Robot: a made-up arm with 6 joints. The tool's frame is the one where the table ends. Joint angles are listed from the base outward.
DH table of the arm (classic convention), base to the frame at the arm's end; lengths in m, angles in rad. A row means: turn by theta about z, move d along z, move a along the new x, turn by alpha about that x. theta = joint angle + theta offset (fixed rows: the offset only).
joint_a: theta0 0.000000  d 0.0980  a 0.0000  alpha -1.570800
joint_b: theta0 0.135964  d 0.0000  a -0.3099  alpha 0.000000
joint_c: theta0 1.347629  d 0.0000  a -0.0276  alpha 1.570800
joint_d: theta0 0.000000  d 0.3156  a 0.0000  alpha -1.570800
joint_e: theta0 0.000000  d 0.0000  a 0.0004  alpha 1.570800
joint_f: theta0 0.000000  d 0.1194  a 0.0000  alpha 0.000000
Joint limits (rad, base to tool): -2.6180..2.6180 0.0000..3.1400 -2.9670..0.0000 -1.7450..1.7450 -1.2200..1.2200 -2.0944..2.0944
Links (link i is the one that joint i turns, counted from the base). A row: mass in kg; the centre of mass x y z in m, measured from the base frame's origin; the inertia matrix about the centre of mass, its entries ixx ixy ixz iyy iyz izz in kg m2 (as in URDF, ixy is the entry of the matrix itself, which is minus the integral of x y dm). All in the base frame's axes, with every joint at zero. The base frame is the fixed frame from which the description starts. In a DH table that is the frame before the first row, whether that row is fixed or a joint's. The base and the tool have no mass.
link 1: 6.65; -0.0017 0.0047 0.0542; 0.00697 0 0 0.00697 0 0.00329
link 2: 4.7; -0.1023 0.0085 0.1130; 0.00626 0 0.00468 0.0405 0 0.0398
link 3: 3.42; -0.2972 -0.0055 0.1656; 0.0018 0 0 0.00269 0 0.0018
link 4: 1.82; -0.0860 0.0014 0.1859; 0.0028 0 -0.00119 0.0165 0 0.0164
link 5: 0.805; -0.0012 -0.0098 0.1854; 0.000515 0 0 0.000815 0 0.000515
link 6: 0.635; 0.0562 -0.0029 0.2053; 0.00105 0 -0.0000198 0.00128 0 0.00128
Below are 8 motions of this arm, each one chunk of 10 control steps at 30 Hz.
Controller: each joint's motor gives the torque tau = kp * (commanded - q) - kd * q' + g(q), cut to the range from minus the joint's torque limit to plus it. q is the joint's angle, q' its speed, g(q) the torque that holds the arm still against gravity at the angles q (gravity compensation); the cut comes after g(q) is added. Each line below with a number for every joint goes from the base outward.
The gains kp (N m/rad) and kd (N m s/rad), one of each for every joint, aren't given. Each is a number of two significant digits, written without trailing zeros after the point. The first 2 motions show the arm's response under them.
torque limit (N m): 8.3 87 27 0.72 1.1 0.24
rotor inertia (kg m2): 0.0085 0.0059 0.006 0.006 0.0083 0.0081
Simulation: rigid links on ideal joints. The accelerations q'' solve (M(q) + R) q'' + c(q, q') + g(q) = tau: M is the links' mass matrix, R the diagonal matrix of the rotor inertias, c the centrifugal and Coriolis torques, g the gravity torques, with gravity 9.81 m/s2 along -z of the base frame. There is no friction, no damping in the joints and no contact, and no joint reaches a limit. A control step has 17 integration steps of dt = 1/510 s. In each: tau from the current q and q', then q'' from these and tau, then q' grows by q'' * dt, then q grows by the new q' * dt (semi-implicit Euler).
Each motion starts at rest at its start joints. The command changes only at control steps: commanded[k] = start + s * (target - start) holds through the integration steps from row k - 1 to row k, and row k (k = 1, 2, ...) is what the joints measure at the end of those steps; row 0 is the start. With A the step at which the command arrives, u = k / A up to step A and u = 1 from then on. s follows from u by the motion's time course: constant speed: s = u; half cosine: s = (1 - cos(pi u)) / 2; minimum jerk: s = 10 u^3 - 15 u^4 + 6 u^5; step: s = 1 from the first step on.
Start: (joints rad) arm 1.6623 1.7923 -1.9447 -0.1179 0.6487 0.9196
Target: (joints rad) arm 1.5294 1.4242 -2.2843 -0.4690 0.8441 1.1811
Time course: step
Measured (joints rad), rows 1 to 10:
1: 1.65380 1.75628 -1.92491 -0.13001 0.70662 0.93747
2: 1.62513 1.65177 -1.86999 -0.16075 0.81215 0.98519
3: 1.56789 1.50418 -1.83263 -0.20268 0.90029 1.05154
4: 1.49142 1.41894 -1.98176 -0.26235 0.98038 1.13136
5: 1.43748 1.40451 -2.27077 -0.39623 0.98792 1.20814
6: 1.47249 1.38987 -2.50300 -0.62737 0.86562 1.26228
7: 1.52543 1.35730 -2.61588 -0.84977 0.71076 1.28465
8: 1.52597 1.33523 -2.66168 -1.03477 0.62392 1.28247
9: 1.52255 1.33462 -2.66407 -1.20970 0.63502 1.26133
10: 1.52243 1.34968 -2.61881 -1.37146 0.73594 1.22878
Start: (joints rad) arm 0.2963 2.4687 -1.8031 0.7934 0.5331 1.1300
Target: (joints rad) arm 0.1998 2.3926 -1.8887 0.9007 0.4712 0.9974
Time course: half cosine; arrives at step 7
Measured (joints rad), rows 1 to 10:
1: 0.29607 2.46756 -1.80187 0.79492 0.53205 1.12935
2: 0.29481 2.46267 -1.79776 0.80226 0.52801 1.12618
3: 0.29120 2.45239 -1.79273 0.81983 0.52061 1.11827
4: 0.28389 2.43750 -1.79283 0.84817 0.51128 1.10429
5: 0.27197 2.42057 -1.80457 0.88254 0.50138 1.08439
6: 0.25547 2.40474 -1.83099 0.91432 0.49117 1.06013
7: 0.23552 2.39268 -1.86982 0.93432 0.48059 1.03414
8: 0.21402 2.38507 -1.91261 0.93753 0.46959 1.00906
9: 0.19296 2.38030 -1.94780 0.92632 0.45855 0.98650
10: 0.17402 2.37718 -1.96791 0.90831 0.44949 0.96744
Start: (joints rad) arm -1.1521 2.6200 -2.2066 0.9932 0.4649 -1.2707
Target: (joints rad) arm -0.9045 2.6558 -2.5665 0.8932 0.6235 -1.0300
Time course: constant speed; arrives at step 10
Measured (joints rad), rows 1 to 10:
1: -1.15113 2.62388 -2.21728 0.98832 0.47109 -1.26767
2: -1.14749 2.63119 -2.24099 0.97473 0.48545 -1.25806
3: -1.13975 2.63792 -2.27109 0.95472 0.50356 -1.24080
4: -1.12692 2.64234 -2.30467 0.93351 0.52171 -1.21646
5: -1.10851 2.64502 -2.34247 0.91628 0.53827 -1.18662
6: -1.08444 2.64687 -2.38490 0.90603 0.55293 -1.15333
7: -1.05495 2.64834 -2.43064 0.90248 0.56608 -1.11867
8: -1.02067 2.64965 -2.47756 0.90271 0.57889 -1.08452
9: -0.98251 2.65106 -2.52372 0.90276 0.59271 -1.05240
10: -0.94160 2.65289 -2.56772 0.89954 0.60846 -1.02341

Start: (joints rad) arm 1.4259 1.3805 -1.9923 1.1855 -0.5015 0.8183
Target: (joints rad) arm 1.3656 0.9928 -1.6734 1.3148 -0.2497 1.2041
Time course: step
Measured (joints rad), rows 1 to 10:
1: 1.40342 1.28370 -1.80872 1.20809 -0.43794 0.83878
2: 1.36696 1.08872 -1.51061 1.27163 -0.28703 0.89099
3: 1.34865 0.94943 -1.38495 1.34535 -0.16055 0.97052
4: 1.35025 0.91951 -1.46297 1.38581 -0.11147 1.07325
5: 1.36235 0.95818 -1.64543 1.38074 -0.14371 1.18211
6: 1.37315 0.99410 -1.79682 1.34668 -0.22316 1.27894
7: 1.37420 0.99302 -1.84603 1.30634 -0.29609 1.35156
8: 1.36848 0.97360 -1.82764 1.27813 -0.32688 1.39407
9: 1.36276 0.96267 -1.79560 1.27247 -0.31277 1.40301
10: 1.36070 0.96720 -1.76741 1.28807 -0.27564 1.37963

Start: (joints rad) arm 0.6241 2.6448 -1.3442 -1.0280 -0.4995 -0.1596
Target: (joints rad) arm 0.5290 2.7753 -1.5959 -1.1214 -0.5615 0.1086
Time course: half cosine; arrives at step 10
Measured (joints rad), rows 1 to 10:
1: 0.62396 2.64612 -1.34627 -1.02884 -0.49999 -0.15910
2: 0.62318 2.65194 -1.35552 -1.03295 -0.50238 -0.15639
3: 0.62097 2.66472 -1.37613 -1.04294 -0.50812 -0.14875
4: 0.61649 2.68397 -1.40805 -1.05951 -0.51760 -0.13343
5: 0.60909 2.70684 -1.44755 -1.08073 -0.52978 -0.10854
6: 0.59845 2.72982 -1.48943 -1.10266 -0.54263 -0.07374
7: 0.58470 2.75004 -1.52893 -1.12092 -0.55399 -0.03044
8: 0.56837 2.76569 -1.56249 -1.13216 -0.56222 0.01829
9: 0.55043 2.77567 -1.58740 -1.13494 -0.56646 0.06809
10: 0.53217 2.77931 -1.60152 -1.12972 -0.56654 0.11385

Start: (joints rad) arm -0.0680 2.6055 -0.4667 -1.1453 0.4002 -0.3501
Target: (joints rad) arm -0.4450 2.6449 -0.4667 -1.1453 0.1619 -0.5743
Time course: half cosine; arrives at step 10
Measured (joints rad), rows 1 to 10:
1: -0.06897 2.60588 -0.46680 -1.14559 0.39843 -0.35058
2: -0.07422 2.60759 -0.46723 -1.14695 0.38993 -0.35319
3: -0.08882 2.61134 -0.46811 -1.15000 0.36951 -0.36054
4: -0.11730 2.61704 -0.46942 -1.15422 0.33585 -0.37531
5: -0.16160 2.62393 -0.47114 -1.15783 0.29267 -0.39926
6: -0.22180 2.63102 -0.47332 -1.15917 0.24666 -0.43258
7: -0.29556 2.63744 -0.47613 -1.15745 0.20492 -0.47344
8: -0.37591 2.64249 -0.47941 -1.15232 0.17303 -0.51788
9: -0.45293 2.64567 -0.48235 -1.14442 0.15397 -0.56053
10: -0.51636 2.64668 -0.48364 -1.13554 0.14837 -0.59563

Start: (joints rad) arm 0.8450 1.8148 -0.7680 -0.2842 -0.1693 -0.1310
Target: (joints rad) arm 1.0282 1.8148 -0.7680 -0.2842 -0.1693 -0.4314
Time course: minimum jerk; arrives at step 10
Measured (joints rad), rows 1 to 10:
1: 0.84521 1.81480 -0.76800 -0.28410 -0.16925 -0.13116
2: 0.84694 1.81480 -0.76801 -0.28338 -0.16892 -0.13250
3: 0.85308 1.81479 -0.76803 -0.28120 -0.16799 -0.13746
4: 0.86719 1.81481 -0.76812 -0.27723 -0.16646 -0.14955
5: 0.89187 1.81492 -0.76842 -0.27249 -0.16489 -0.17233
6: 0.92714 1.81519 -0.76919 -0.26928 -0.16425 -0.20822
7: 0.96968 1.81557 -0.77055 -0.27017 -0.16536 -0.25743
8: 1.01331 1.81585 -0.77230 -0.27659 -0.16846 -0.31731
9: 1.05049 1.81576 -0.77382 -0.28776 -0.17298 -0.38246
10: 1.07471 1.81525 -0.77446 -0.30049 -0.17759 -0.44563

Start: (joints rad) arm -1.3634 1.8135 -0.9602 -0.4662 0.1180 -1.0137
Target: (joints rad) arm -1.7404 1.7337 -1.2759 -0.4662 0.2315 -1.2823
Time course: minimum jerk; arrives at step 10
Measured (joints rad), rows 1 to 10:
1: -1.36377 1.81333 -0.96038 -0.46614 0.11835 -1.01399
2: -1.36683 1.81204 -0.96201 -0.46568 0.12101 -1.01631
3: -1.37785 1.80795 -0.96851 -0.46422 0.12958 -1.02455
4: -1.40337 1.79981 -0.98541 -0.46119 0.14694 -1.04349
5: -1.44659 1.78790 -1.01888 -0.45650 0.17289 -1.07630
6: -1.50807 1.77398 -1.07274 -0.45108 0.20131 -1.12304
7: -1.58588 1.76031 -1.14556 -0.44704 0.22251 -1.17973
8: -1.67259 1.74821 -1.22898 -0.44784 0.22978 -1.23814
9: -1.75536 1.73735 -1.30862 -0.45742 0.22374 -1.28796
10: -1.82270 1.72696 -1.36963 -0.47607 0.21102 -1.32133

